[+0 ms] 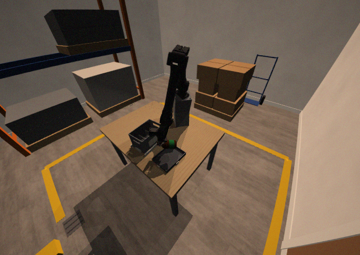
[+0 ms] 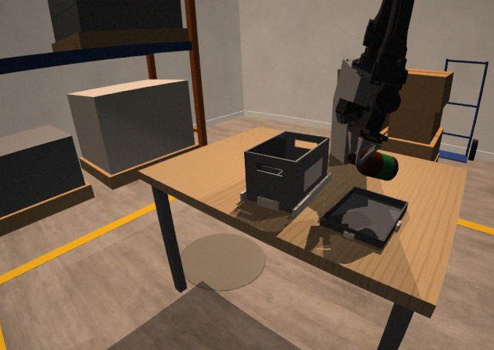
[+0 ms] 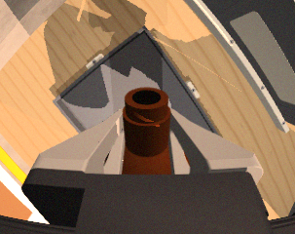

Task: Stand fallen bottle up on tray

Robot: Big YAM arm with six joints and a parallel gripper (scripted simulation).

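Now: the brown bottle 50 mm behind my hand, 20 mm to the left of it and 20 mm below it. Also, from my hand: tray (50 mm behind, 30 mm to the left, 180 mm below); dark crate (10 mm behind, 260 mm to the right, 110 mm below).
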